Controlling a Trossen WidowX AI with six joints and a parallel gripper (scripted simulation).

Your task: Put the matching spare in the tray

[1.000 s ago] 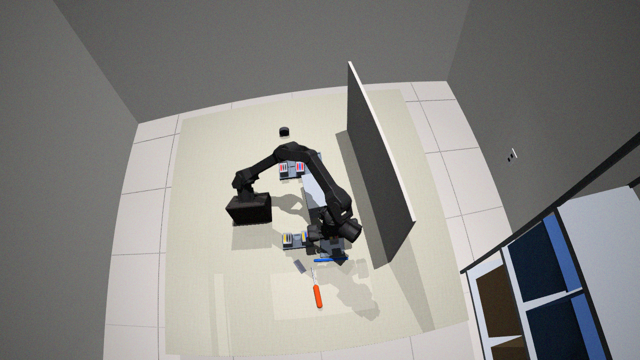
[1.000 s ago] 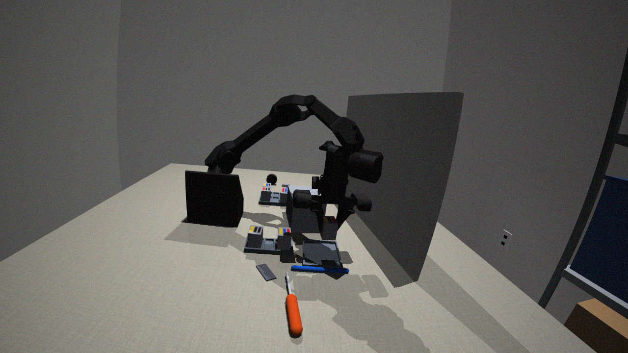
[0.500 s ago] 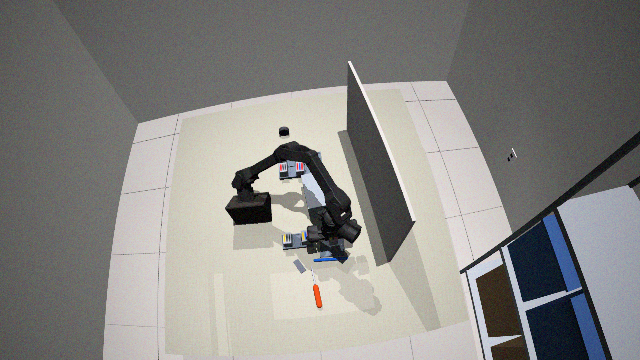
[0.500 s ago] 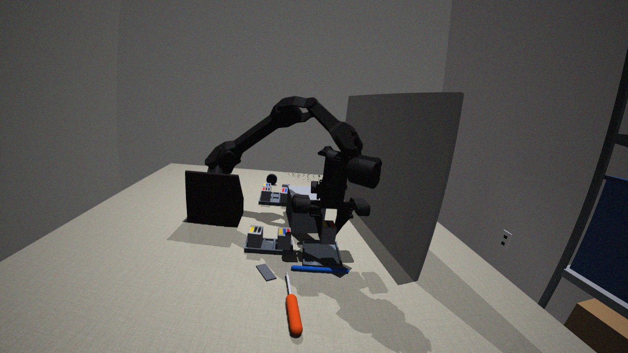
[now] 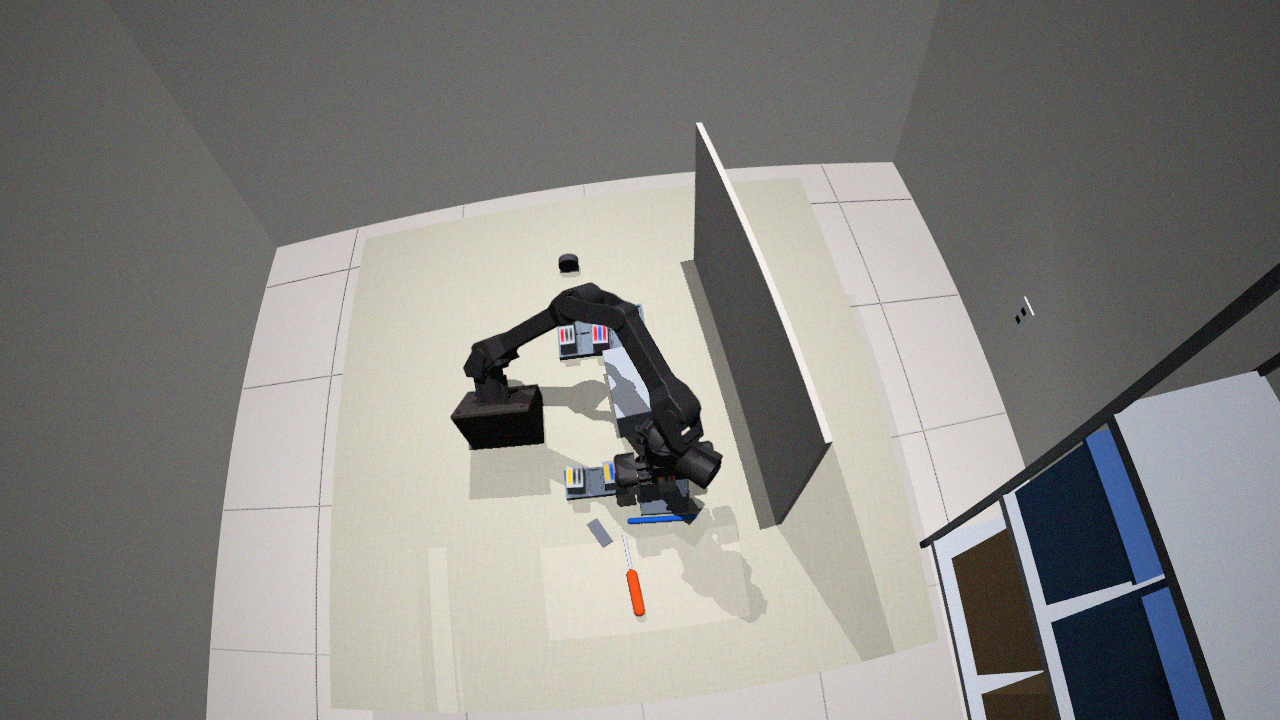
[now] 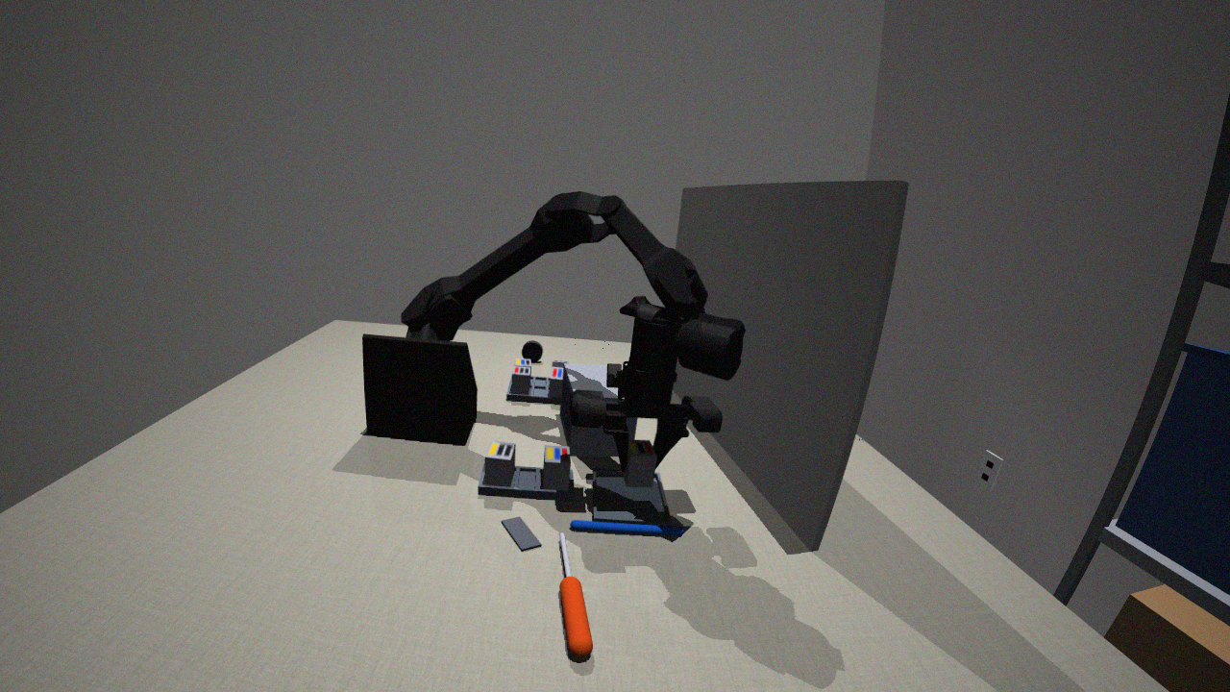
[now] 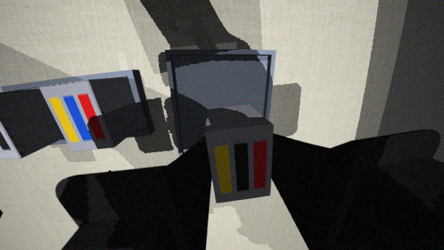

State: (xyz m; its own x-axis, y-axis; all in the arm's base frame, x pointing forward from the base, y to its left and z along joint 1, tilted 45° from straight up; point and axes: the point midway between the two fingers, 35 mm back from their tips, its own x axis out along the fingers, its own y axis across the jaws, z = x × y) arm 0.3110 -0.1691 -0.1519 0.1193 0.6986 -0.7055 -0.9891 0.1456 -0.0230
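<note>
Now: gripper tip 2 cm below the grey spare. From my gripper tip the other things lie so: grey tray: 4 cm below; grey mounted unit: 22 cm to the left, 2 cm behind; blue pen: 7 cm to the right, 4 cm below, 2 cm behind.
</note>
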